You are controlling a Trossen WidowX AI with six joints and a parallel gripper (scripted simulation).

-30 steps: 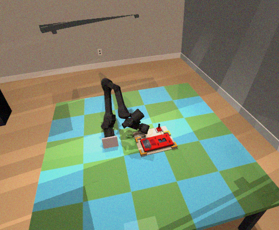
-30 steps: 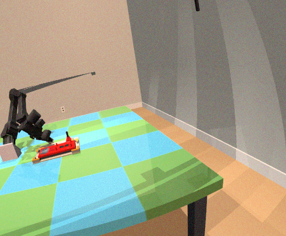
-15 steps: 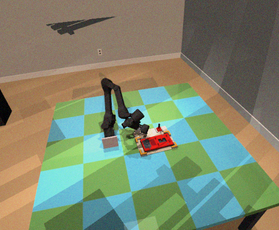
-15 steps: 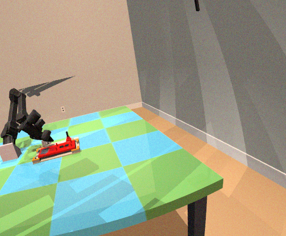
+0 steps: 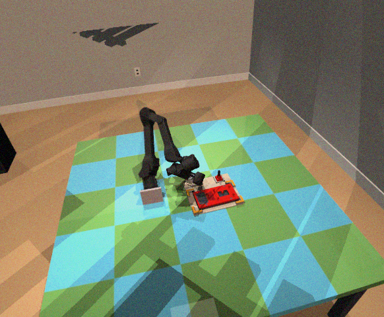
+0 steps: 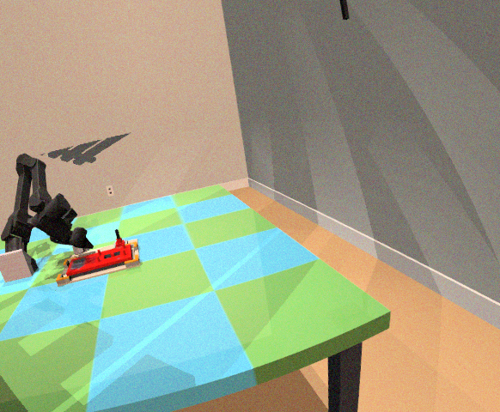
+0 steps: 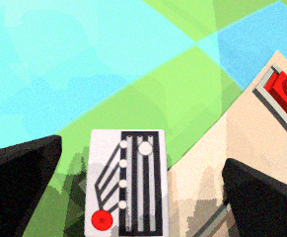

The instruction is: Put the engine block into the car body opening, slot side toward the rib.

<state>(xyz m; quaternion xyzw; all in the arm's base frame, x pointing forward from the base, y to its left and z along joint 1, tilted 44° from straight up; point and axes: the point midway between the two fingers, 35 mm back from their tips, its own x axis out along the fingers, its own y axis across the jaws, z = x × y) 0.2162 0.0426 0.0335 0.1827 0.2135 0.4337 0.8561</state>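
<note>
Now: the engine block 1 cm to the right of my gripper tip and 1 cm behind it.
</note>
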